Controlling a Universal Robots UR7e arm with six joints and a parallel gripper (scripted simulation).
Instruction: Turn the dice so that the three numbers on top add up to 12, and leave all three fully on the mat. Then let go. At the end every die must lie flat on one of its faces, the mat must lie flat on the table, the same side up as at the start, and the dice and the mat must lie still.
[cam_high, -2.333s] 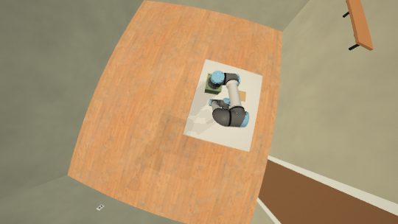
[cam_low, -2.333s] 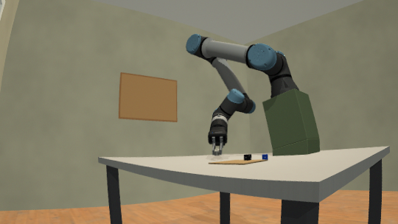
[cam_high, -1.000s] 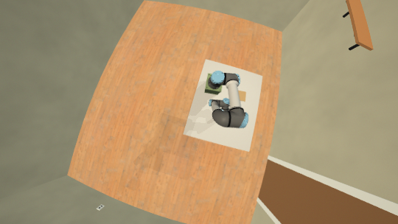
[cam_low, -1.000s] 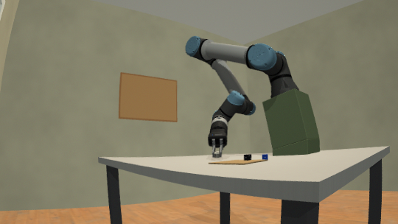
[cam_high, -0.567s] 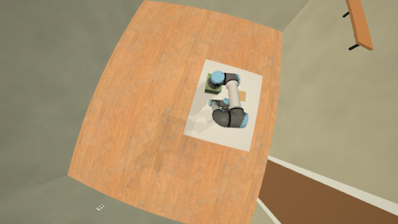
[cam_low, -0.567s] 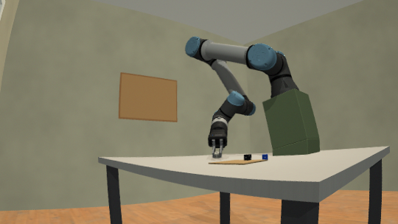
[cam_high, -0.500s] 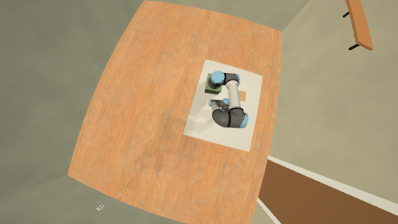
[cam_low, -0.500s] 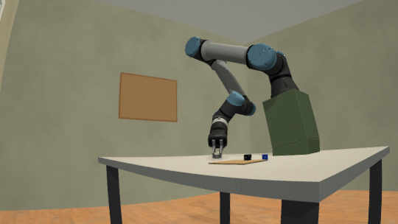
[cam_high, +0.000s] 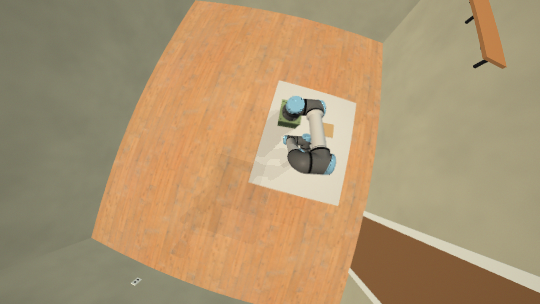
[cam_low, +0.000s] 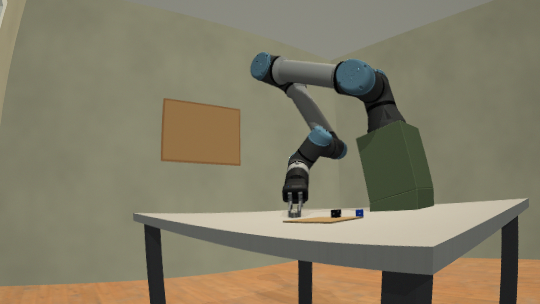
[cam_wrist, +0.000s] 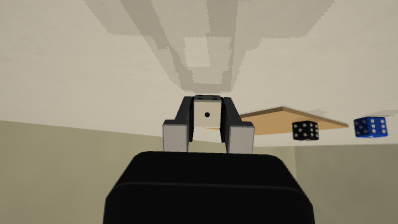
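My gripper is now 10 mm short of the white die, 10 mm to the right of it and 10 mm above it. Round my hand: blue die: 90 mm behind, 180 mm to the left, 10 mm below; black die: 30 mm behind, 150 mm to the left, 10 mm below; tan mat: 20 mm ahead, 170 mm to the left, 20 mm below.
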